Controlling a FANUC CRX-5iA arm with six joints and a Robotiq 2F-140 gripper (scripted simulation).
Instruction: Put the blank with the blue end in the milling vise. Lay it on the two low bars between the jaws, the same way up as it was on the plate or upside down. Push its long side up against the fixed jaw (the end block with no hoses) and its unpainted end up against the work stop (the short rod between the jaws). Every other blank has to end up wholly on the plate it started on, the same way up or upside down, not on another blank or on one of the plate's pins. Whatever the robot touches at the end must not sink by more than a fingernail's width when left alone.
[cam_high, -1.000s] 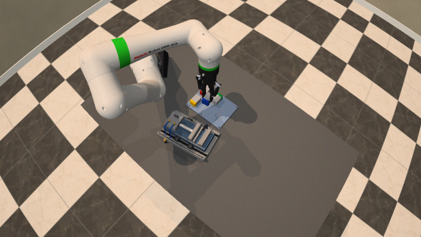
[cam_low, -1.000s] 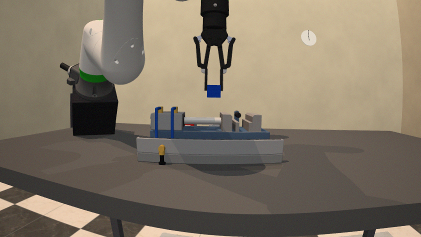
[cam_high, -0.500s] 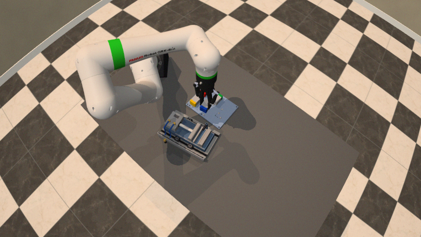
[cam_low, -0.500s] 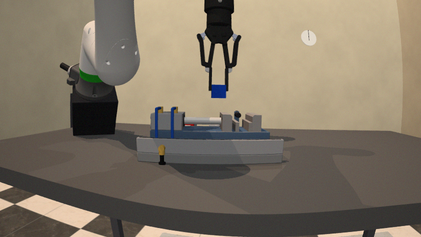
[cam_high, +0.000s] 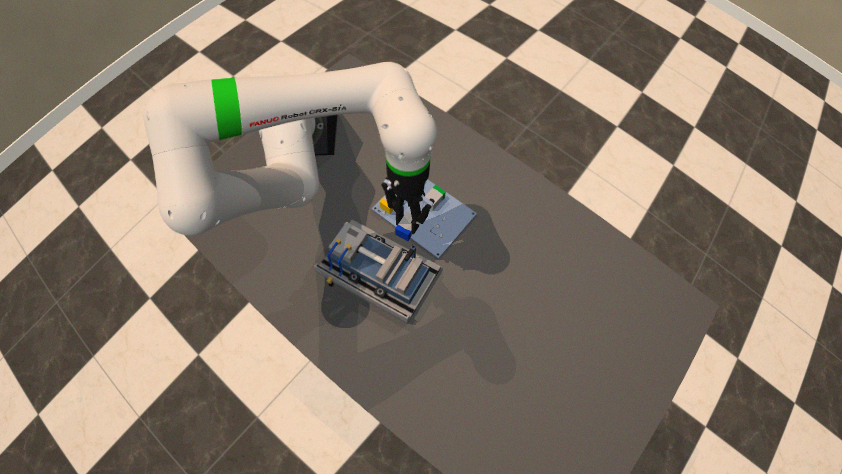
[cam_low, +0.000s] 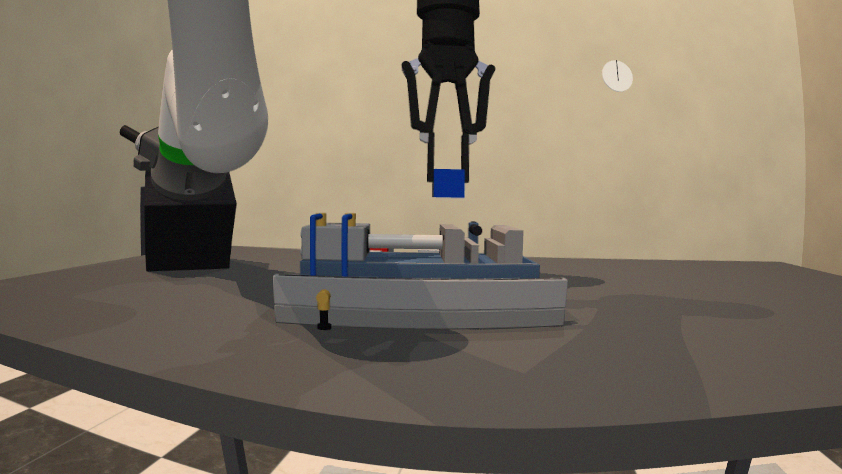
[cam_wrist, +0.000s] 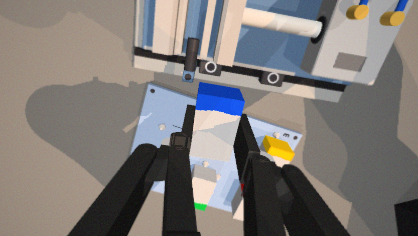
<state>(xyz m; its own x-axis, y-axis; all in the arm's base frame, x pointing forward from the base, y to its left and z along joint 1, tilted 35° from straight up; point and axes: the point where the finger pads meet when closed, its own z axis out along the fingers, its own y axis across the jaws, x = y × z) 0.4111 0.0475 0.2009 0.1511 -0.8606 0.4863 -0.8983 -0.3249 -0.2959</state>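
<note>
Right now my hand is 100 mm above the moving jaw, 90 mm to the left of it and 10 mm short of it. From my hand the other things lie so: blue-ended blank (30 mm below); fixed jaw (100 mm below, 80 mm to the right, 80 mm ahead); work stop (90 mm below, 40 mm to the right, 40 mm ahead).
</note>
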